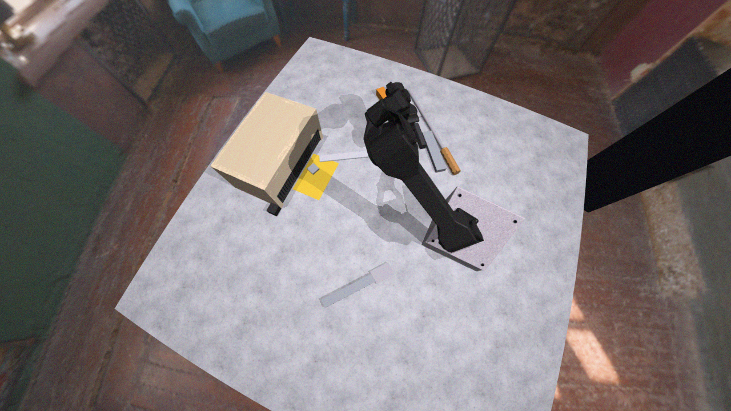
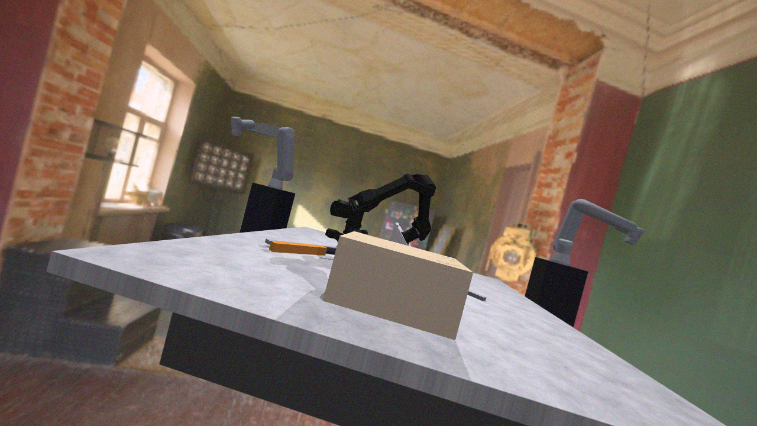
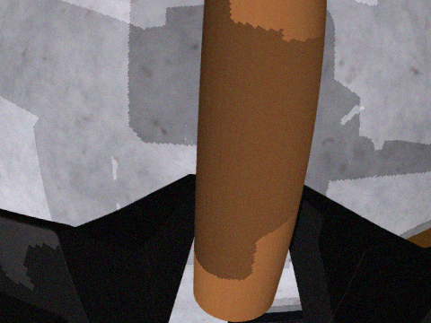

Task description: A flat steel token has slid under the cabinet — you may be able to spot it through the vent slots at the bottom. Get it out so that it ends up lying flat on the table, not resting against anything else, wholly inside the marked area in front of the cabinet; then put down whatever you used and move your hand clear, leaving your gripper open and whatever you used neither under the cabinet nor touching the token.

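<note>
My gripper tip is 10 mm past the black-handled tool and 120 mm to the left of it. From my gripper tip the other things lie so: flat grey token: 210 mm ahead, 220 mm to the left, 10 mm below; then grey bar: 110 mm behind, 70 mm to the right; then orange bar: 100 mm ahead, 150 mm to the right, 10 mm above.
</note>
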